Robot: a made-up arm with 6 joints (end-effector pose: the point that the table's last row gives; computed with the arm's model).
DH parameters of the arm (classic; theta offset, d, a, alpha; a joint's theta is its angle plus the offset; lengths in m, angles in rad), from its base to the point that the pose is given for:
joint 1: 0 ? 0 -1.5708
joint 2: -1.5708 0 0.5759 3.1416
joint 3: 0 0 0 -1.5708
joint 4: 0 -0.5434 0 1.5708
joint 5: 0 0.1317 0 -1.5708
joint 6: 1.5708 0 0 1.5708
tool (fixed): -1.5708 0 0 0
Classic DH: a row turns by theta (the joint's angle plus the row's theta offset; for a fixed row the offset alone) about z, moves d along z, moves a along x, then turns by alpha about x.
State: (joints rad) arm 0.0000 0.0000 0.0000 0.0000 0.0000 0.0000
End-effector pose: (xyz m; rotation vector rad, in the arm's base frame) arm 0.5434 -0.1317 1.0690 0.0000 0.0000 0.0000
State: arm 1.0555 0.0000 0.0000 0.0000 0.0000 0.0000
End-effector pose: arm 0.3824 0.4079 1.0690 0.0000 0.0000 1.0555
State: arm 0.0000 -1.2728 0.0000 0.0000 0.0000 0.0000
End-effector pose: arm -0.3910 -0.1317 1.1816 0.0000 -1.2728 0.0000
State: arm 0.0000 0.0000 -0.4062 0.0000 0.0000 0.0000
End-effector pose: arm 0.4992 -0.1317 0.8543 0.0000 0.4062 0.0000
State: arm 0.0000 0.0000 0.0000 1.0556 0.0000 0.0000
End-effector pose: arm 0.5434 -0.0649 1.1836 -1.0556 0.0000 0.0000
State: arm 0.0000 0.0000 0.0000 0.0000 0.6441 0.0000
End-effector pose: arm 0.5434 -0.1317 1.0690 0.0000 -0.6441 0.0000
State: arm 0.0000 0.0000 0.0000 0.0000 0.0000 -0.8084
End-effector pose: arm 0.5434 -0.1317 1.0690 0.8084 0.0000 0.0000
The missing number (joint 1, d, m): 0.4931
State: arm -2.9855 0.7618 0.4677 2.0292 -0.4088 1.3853
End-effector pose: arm -0.9312 -0.2055 0.8653 0.2862 2.9541 0.4995
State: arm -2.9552 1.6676 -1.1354 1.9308 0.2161 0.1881
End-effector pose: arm -0.0912 -0.0644 0.1407 0.9586 0.2252 -0.1437
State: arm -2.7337 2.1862 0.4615 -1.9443 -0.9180 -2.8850
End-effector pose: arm -0.2249 -0.1495 -0.3575 0.4396 0.6218 -1.3316
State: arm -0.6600 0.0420 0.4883 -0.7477 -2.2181 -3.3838
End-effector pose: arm 0.3777 -0.4153 1.2223 -1.5958 -0.1644 1.6915
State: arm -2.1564 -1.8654 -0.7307 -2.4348 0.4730 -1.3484
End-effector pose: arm 0.2183 0.1480 0.7823 1.1196 -2.1124 1.4431
